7 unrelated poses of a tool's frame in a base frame.
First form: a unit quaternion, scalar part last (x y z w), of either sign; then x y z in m.
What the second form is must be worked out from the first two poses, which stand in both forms.
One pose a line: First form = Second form
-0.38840 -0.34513 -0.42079 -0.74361 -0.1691 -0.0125 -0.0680 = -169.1 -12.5 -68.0 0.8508 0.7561 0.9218
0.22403 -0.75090 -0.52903 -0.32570 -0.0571 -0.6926 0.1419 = -57.1 -692.6 141.9 -0.5872 1.9681 1.3866
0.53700 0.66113 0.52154 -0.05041 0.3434 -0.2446 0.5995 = 343.4 -244.6 599.5 -1.6349 -2.0129 -1.5879
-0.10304 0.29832 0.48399 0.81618 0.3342 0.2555 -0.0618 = 334.2 255.5 -61.8 -0.2197 0.6361 1.0320
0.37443 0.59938 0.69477 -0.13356 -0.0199 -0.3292 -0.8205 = -19.9 -329.2 -820.5 -1.0857 -1.7380 -2.0146
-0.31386 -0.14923 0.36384 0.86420 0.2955 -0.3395 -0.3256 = 295.5 -339.5 -325.6 -0.6578 -0.3127 0.7625
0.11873 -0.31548 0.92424 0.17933 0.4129 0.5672 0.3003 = 412.9 567.2 300.3 0.3356 -0.8918 2.6126
